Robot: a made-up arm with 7 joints. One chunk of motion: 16 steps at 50 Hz.
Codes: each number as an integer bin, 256 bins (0 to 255) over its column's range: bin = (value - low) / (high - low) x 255, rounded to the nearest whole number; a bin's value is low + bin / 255 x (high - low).
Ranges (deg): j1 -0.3..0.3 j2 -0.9..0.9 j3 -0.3..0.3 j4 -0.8..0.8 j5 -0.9..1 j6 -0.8..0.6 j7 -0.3..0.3
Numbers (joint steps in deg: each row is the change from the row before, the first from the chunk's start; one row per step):
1: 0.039 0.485 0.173 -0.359 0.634 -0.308 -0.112
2: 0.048 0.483 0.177 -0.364 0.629 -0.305 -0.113
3: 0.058 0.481 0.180 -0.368 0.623 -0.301 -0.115
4: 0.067 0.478 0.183 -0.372 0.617 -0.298 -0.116
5: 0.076 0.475 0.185 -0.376 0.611 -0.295 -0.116
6: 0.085 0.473 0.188 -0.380 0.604 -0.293 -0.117
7: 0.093 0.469 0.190 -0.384 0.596 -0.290 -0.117
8: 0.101 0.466 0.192 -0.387 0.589 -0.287 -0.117
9: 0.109 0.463 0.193 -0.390 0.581 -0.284 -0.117
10: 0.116 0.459 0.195 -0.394 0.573 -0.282 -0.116
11: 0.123 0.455 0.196 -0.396 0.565 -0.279 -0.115
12: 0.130 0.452 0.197 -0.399 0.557 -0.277 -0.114
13: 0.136 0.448 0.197 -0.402 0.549 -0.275 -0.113
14: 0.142 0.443 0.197 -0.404 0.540 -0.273 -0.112
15: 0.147 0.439 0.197 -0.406 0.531 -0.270 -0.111
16: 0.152 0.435 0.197 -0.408 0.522 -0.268 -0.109
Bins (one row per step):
1: 144 196 201 70 206 90 80
2: 148 196 203 69 205 90 79
3: 152 196 204 69 204 91 79
4: 156 195 205 68 204 91 78
5: 160 195 206 68 203 92 78
6: 164 195 207 67 202 92 78
7: 167 194 208 66 201 93 78
8: 170 194 209 66 200 93 78
9: 174 193 210 65 199 94 78
10: 177 193 210 65 198 94 78
11: 180 192 211 64 197 95 79
12: 183 192 211 64 196 95 79
13: 185 191 211 63 194 96 79
14: 188 190 211 63 193 96 80
15: 190 190 211 63 192 97 80
16: 192 189 211 62 191 97 81

